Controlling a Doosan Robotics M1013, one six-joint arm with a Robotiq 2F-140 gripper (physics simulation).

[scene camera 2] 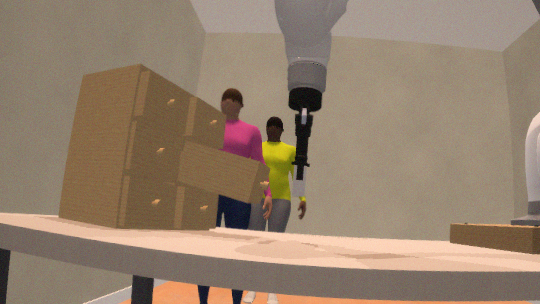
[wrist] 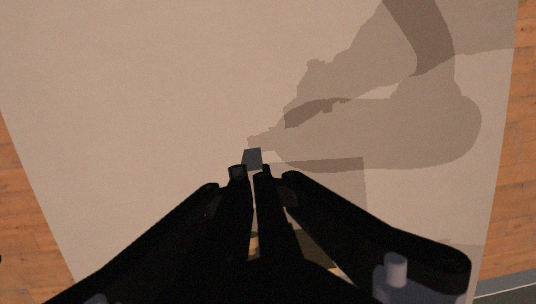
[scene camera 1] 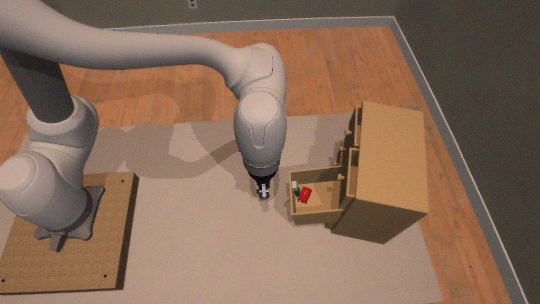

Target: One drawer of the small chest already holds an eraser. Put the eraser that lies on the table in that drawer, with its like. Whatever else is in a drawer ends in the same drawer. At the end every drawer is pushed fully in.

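An eraser (scene camera 1: 295,185) with a white end and a green part is in the open middle-row drawer (scene camera 1: 315,215) (scene camera 2: 220,170), close to its front wall. A red block (scene camera 1: 305,194) lies beside it. The drawer stands far out of the small chest (scene camera 1: 392,160) (scene camera 2: 100,150). Narrow open strips show behind the fronts of the top drawers in scene camera 1. My gripper (scene camera 1: 263,197) (scene camera 2: 298,189) (wrist: 254,161) is shut and empty, pointing down above the table in front of the open drawer, apart from it. The inside of the open drawer is hidden in scene camera 2.
Round knobs stick out from the drawer fronts. The arm's base stands on a wooden board (scene camera 1: 112,240) (scene camera 2: 492,237) at the far end of the pale table top (scene camera 1: 215,260) (scene camera 2: 250,260). Two people, in pink (scene camera 2: 242,142) and yellow (scene camera 2: 277,165) tops, stand beyond the table.
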